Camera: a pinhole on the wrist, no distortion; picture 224 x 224 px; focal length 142.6 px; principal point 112.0 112.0 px. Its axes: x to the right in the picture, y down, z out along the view. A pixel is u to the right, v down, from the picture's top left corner.
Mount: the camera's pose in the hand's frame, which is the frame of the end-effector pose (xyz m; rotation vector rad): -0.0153 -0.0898 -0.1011 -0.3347 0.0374 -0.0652
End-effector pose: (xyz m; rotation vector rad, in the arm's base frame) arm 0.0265 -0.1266 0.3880 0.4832 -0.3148 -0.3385
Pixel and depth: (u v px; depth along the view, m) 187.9 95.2 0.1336
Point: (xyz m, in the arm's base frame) 0.0549 -0.2164 0.3919
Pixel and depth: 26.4 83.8 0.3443
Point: -0.2607 -0.1679 0.5414
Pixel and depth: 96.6 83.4 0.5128
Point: -0.1789 -0.2849 0.7205
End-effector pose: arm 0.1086 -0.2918 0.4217 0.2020 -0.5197 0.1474
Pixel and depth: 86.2 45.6 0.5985
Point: -0.2245 -0.5737 0.8166
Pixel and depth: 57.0 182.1 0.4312
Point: -0.1834 -0.1051 0.5910
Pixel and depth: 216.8 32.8 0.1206
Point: 0.1802 -0.4087 0.4688
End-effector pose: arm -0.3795 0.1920 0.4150 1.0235 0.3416 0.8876
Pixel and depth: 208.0 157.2 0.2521
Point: -0.2347 0.2735 0.5410
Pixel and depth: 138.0 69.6 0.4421
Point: -0.0717 0.0242 0.5438
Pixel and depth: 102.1 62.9 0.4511
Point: -0.1235 -0.0770 0.5274
